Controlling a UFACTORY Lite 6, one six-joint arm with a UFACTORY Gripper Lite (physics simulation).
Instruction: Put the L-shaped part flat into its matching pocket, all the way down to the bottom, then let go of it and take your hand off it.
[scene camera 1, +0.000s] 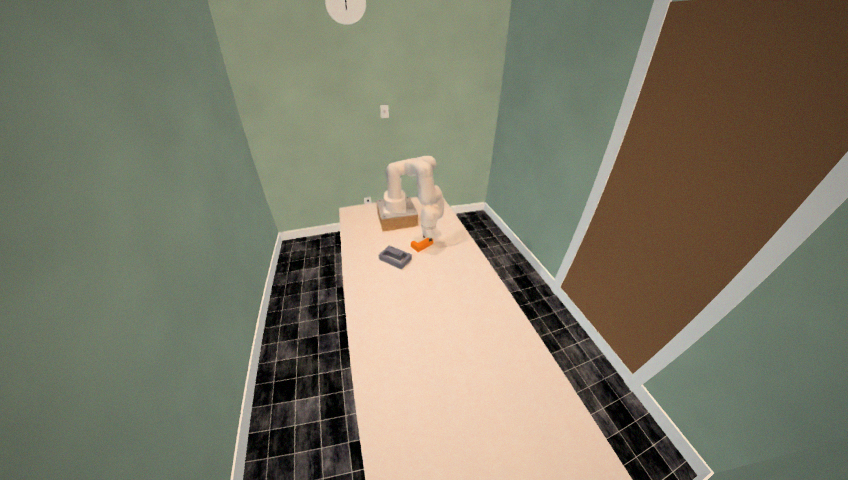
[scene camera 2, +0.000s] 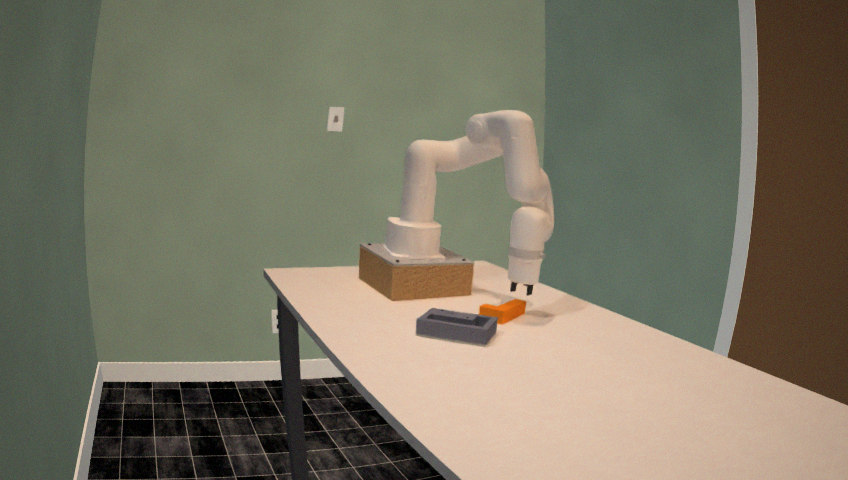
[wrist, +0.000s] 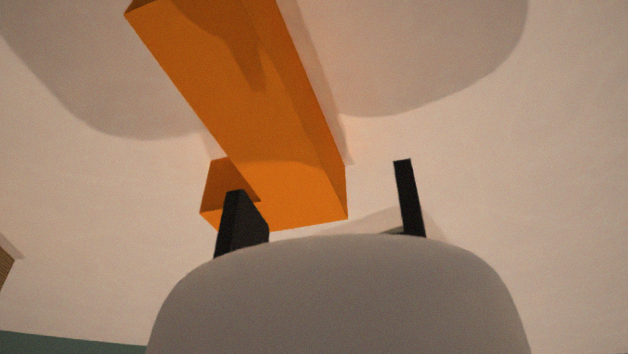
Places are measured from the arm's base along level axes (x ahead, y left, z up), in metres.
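Where they show: hand at its tool point: (scene camera 1: 427, 237) (scene camera 2: 521, 288) (wrist: 324, 229); arm's base at its link origin: (scene camera 1: 395, 207) (scene camera 2: 413, 253).
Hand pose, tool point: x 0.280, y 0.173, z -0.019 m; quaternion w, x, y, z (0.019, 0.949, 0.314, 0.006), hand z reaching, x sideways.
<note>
Things, the pixels of their centre, and the offset from my tool point. Level surfaces: height alone.
- orange L-shaped part at the middle of its body: (wrist: 231, 123) (scene camera 2: 503, 310) (scene camera 1: 422, 243) dx -0.026, dy -0.028, dz -0.055 m
- grey block at the middle of its body: (scene camera 2: 457, 326) (scene camera 1: 395, 257) dx +0.084, dy -0.171, dz -0.052 m
- table at its surface level: dz -0.071 m
The orange L-shaped part (scene camera 1: 420, 245) (scene camera 2: 504, 312) (wrist: 260, 115) lies flat on the table, beside the grey block. The grey block (scene camera 1: 391, 261) (scene camera 2: 452, 331) stands on the table with its pocket facing up and empty. In the wrist view the block is almost wholly hidden behind the gripper body. My gripper (scene camera 1: 427, 238) (scene camera 2: 521, 289) (wrist: 318, 176) is open and points down, a little above the part's end away from the block. In the wrist view the left finger overlaps the part near its short leg, and the right finger shows over bare table. Nothing is between the fingers.
The arm's wooden base box (scene camera 1: 399, 222) (scene camera 2: 431, 280) (wrist: 4, 265) stands on the table (scene camera 1: 440, 356) (scene camera 2: 595, 380) behind the part and the block. The right table edge runs beyond the arm. Green walls stand around the table.
</note>
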